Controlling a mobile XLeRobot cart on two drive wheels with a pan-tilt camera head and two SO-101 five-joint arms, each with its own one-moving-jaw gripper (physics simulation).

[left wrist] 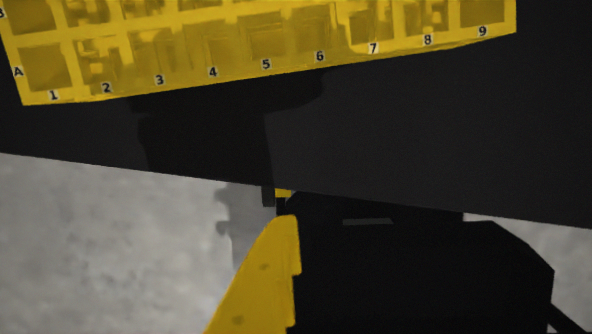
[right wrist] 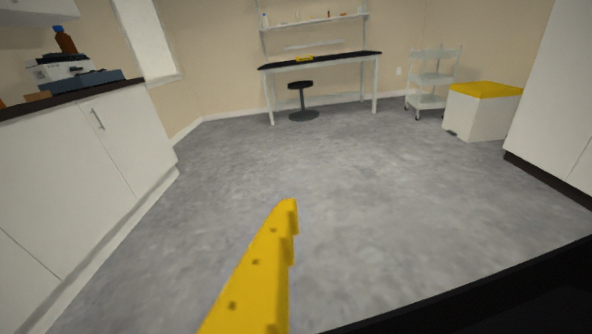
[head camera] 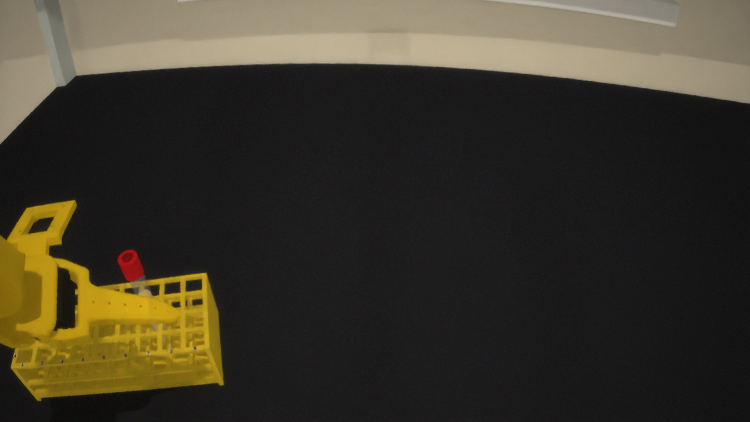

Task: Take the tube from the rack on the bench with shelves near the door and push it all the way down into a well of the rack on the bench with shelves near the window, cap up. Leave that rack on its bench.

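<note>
A tube with a red cap stands cap up in the yellow rack on the black bench. The jaw hides part of its clear body. My left gripper is open and empty, its visible jaw across the rack's top in the head view, just in front of the tube. Whether it touches the rack or tube, I cannot tell. The tube does not show in the left wrist view. My right gripper is open and empty over the floor. Another yellow rack sits on a far bench with shelves.
In the right wrist view, a stool stands at the far bench, a window is left of it, and a trolley and a yellow-lidded box are right. White cabinets stand at the left. A grey post rises behind the near bench.
</note>
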